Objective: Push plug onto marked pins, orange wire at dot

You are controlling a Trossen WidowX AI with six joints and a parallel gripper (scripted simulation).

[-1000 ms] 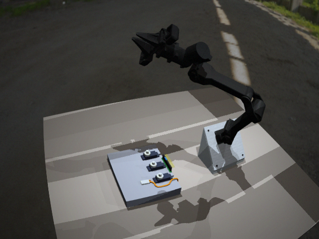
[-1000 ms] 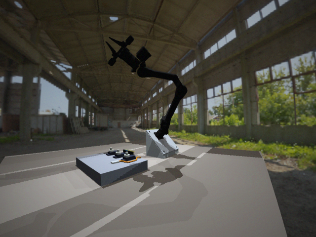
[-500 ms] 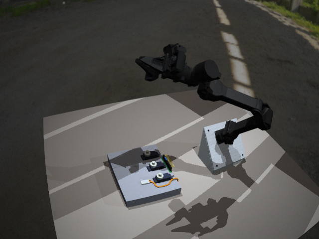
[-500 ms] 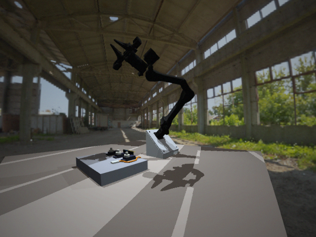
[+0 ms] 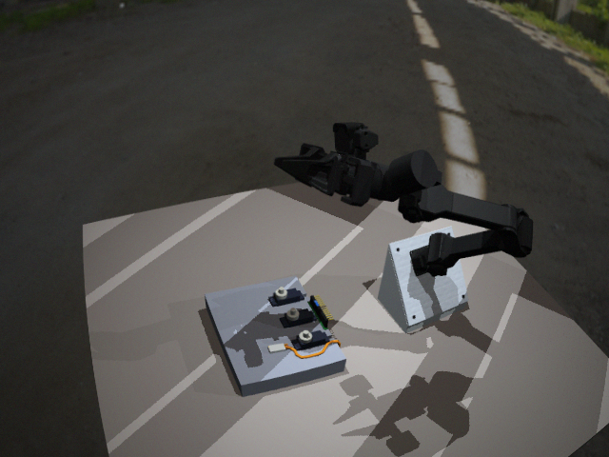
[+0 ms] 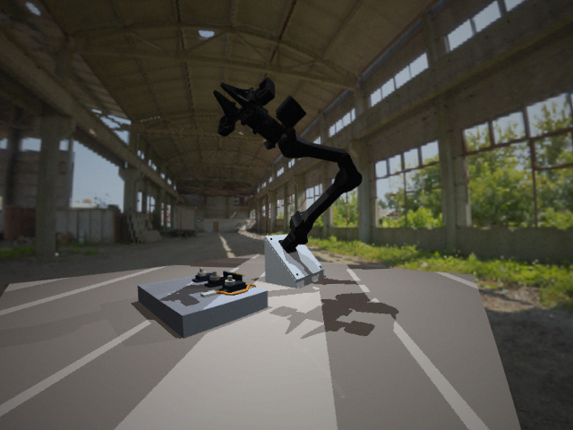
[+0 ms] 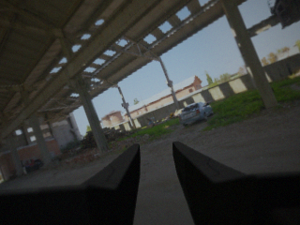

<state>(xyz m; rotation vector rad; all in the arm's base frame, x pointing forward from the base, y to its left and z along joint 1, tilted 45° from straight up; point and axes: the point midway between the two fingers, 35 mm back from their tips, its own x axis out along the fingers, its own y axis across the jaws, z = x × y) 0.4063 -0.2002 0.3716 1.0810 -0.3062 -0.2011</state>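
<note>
Now: gripper tip 47 cm above the blue band, 17 cm past it and 15 cm to the left of it. The rest, counted from my gripper tip: grey printed holder 52 cm below, 15 cm to the right, 2 cm behind.
</note>
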